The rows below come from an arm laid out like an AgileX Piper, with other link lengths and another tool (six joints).
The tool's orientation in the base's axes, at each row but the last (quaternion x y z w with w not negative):
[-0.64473, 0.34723, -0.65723, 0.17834]
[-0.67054, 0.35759, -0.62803, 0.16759]
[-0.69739, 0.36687, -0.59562, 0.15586]
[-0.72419, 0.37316, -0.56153, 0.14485]
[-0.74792, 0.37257, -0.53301, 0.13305]
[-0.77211, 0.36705, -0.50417, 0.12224]
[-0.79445, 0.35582, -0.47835, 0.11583]
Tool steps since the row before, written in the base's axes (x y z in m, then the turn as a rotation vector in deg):
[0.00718, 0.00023, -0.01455, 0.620, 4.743, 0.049]
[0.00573, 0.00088, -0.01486, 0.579, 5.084, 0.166]
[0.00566, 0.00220, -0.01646, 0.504, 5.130, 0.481]
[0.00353, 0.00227, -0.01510, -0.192, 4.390, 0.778]
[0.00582, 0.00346, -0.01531, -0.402, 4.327, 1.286]
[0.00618, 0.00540, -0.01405, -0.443, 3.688, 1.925]
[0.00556, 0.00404, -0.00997, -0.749, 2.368, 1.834]
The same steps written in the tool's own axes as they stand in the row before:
[-0.01144, 0.00830, 0.00798, -3.265, -3.463, -0.475]
[-0.01160, 0.00787, 0.00762, -3.414, -3.766, -0.610]
[-0.01321, 0.00743, 0.00885, -3.222, -3.979, -0.767]
[-0.01192, 0.00662, 0.00772, -2.556, -3.400, -1.350]
[-0.01221, 0.00433, 0.01060, -2.189, -3.572, -1.728]
[-0.01203, 0.00133, 0.01087, -1.317, -3.463, -1.942]
[-0.00788, -0.00021, 0.00919, -0.575, -2.326, -1.947]

